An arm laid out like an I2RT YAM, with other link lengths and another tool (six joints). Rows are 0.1 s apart.
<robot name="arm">
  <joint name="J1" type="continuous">
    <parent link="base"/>
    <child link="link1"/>
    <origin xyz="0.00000 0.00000 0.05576"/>
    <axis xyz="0 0 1"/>
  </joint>
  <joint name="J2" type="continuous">
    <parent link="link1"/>
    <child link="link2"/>
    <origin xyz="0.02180 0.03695 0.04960" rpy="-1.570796 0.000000 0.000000"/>
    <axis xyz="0 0 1"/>
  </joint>
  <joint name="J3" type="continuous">
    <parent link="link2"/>
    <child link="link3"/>
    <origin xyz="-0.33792 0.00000 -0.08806" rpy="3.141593 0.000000 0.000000"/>
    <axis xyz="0 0 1"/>
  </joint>
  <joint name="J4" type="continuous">
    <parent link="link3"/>
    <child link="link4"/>
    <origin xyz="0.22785 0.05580 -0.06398"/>
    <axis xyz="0 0 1"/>
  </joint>
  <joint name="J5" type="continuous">
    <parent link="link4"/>
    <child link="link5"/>
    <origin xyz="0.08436 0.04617 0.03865" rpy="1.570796 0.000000 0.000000"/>
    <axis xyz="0 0 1"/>
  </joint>
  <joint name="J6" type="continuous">
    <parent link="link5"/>
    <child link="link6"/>
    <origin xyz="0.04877 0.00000 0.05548" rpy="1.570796 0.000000 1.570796"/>
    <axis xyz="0 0 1"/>
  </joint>
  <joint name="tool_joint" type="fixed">
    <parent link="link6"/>
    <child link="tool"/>
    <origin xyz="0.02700 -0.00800 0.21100" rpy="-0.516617 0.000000 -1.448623"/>
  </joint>
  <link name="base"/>
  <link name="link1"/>
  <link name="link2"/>
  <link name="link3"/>
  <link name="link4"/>
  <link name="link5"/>
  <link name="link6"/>
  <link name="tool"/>
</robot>
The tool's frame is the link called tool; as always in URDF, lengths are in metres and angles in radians. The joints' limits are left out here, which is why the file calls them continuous.
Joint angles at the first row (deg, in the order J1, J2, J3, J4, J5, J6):
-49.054, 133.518, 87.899, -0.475, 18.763, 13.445
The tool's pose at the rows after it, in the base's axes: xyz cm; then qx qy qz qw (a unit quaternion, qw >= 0):
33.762, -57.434, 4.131, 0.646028, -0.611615, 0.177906, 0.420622
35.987, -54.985, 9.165, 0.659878, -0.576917, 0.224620, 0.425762
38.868, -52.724, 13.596, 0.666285, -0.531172, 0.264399, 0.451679
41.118, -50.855, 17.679, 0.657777, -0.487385, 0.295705, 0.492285
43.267, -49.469, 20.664, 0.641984, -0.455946, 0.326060, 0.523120
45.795, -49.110, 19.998, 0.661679, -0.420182, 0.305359, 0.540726
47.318, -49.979, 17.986, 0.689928, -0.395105, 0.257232, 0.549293
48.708, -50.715, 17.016, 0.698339, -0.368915, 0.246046, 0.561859
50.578, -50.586, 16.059, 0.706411, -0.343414, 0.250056, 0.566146
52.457, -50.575, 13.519, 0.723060, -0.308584, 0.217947, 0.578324
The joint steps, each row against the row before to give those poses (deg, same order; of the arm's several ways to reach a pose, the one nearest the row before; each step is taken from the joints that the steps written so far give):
1.161, -7.692, -2.922, -3.423, -0.300, -2.666
2.434, -6.809, -4.000, 1.778, -1.253, -3.628
3.898, -4.204, -1.635, 1.866, 1.903, -4.734
4.096, -2.850, -1.321, 3.120, 4.343, -5.359
3.326, -1.097, -1.377, 5.140, 3.539, -4.466
2.037, 3.488, 6.429, -5.759, 1.735, -3.082
0.385, 5.735, 11.338, -12.047, 1.053, -1.046
0.164, 3.418, 4.282, -1.811, 0.415, -3.045
0.661, 2.258, 1.590, 0.888, -0.606, -2.669
1.288, 5.684, 7.903, -6.304, 1.813, -2.211

